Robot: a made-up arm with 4 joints. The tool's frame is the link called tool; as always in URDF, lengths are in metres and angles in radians.
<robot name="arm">
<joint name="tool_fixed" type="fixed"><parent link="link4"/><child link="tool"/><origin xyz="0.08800 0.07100 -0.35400" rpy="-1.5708 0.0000 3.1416"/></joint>
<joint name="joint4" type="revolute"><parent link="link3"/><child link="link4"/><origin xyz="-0.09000 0.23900 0.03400" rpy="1.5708 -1.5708 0.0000"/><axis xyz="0 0 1"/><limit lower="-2.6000" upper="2.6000" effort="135" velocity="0.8"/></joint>
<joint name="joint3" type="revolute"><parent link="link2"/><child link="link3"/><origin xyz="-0.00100 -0.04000 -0.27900" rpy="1.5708 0.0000 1.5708"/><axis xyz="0 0 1"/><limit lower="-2.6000" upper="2.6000" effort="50" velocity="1.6"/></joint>
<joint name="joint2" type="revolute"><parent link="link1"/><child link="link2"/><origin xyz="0.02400 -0.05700 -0.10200" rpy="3.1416 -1.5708 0.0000"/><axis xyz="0 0 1"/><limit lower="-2.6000" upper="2.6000" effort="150" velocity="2.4"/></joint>
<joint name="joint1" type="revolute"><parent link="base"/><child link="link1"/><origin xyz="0.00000 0.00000 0.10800" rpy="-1.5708 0.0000 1.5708"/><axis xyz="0 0 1"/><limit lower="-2.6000" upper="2.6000" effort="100" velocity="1"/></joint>
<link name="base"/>
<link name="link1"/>
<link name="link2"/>
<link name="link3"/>
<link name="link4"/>
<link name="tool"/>
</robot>
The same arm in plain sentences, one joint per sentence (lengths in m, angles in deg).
The arm has four revolute joints in a row. What follows holds with every joint at zero, and every direction is one of the base frame's.
Joint 1 is mounted 0.108 m along +z from the base frame's origin and rotates about -x, from -148.97 to 148.97 deg.
Joint 2 is mounted 0.102 m along +x and 0.024 m along +y and 0.057 m along +z from joint 1 and rotates about +y, from -148.97 to 148.97 deg.
Joint 3 is mounted 0.001 m along +x and 0.279 m along -y and 0.04 m along -z from joint 2 and rotates about -x, from -148.97 to 148.97 deg.
Joint 4 is mounted 0.034 m along -x and 0.239 m along +y and 0.09 m along -z from joint 3 and rotates about -y, from -148.97 to 148.97 deg.
The tool frame, which is the frame that the pose is given for, is mounted 0.088 m along -x and 0.354 m along +y and 0.071 m along -z from joint 4; its axes are the base frame's turned by roll 0, pitch 0 and yaw 0 deg (as in URDF: about the fixed x, then y, then z).

